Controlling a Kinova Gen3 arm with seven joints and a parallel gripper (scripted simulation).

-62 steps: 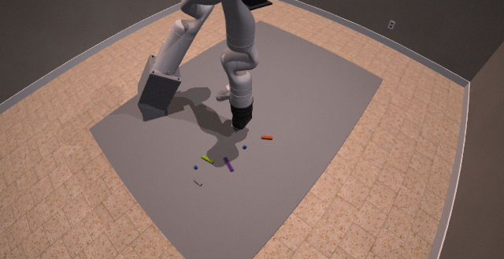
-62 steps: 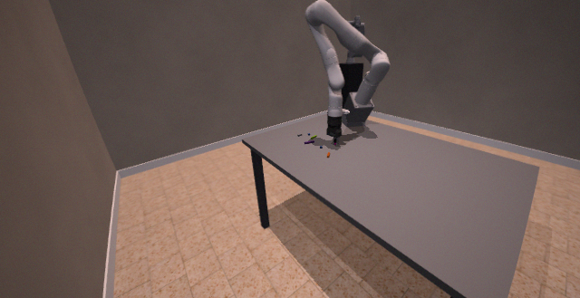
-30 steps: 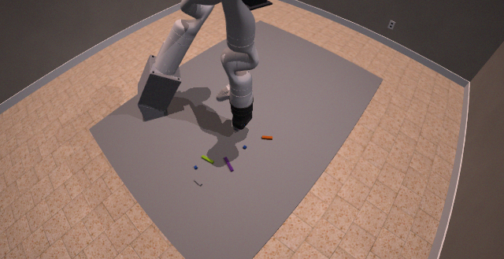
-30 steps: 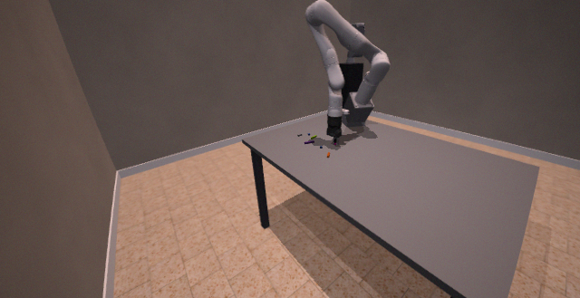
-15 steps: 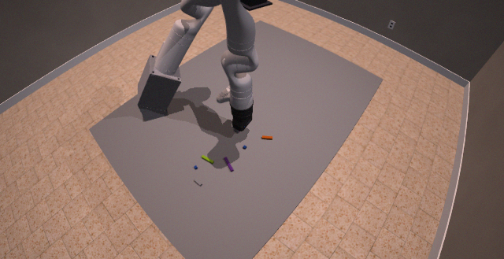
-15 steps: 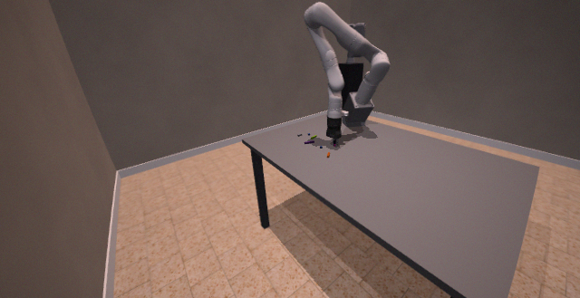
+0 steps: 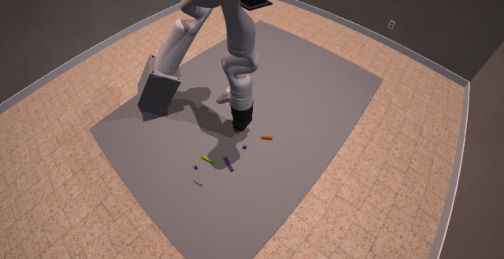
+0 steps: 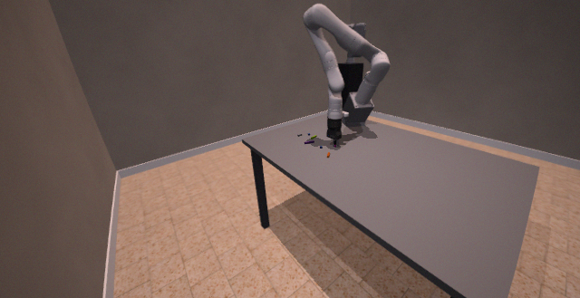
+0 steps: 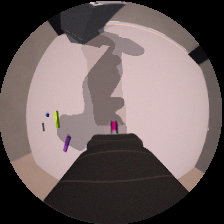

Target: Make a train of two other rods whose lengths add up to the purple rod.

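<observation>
My gripper is now 10 mm above the magenta rod. The rest, counted from my hand: orange rod 100 mm ahead, 70 mm to the left, 10 mm below; then purple rod 110 mm ahead, 110 mm to the right, 10 mm below; then lime rod 50 mm ahead, 170 mm to the right, 10 mm below.
</observation>
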